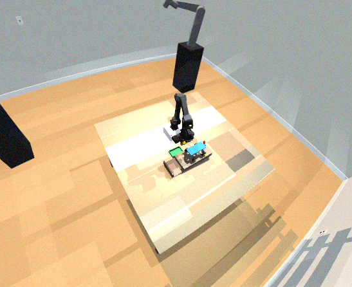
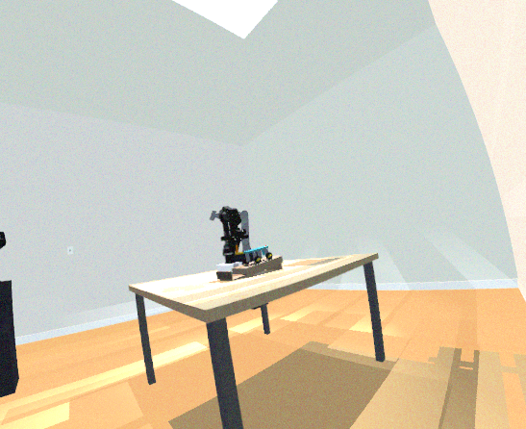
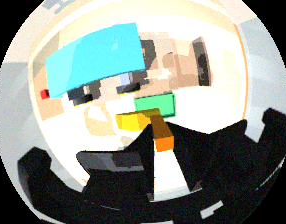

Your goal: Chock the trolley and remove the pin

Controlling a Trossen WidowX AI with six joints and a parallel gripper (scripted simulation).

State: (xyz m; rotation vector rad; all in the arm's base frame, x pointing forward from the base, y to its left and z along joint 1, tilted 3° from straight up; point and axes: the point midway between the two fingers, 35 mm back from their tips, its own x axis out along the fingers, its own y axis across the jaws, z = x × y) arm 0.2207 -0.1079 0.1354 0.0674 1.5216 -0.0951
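Now: gripper tip 180 mm to the right of the red-headed stop pin, 100 mm short of it and 30 mm above it. The rest, counted from my gripper tip: teal trolley (110 mm ahead, 80 mm to the left, 50 mm below); yellow chock (20 mm to the left, 10 mm below); green tray (170 mm below, 30 mm behind, 20 mm to the right).
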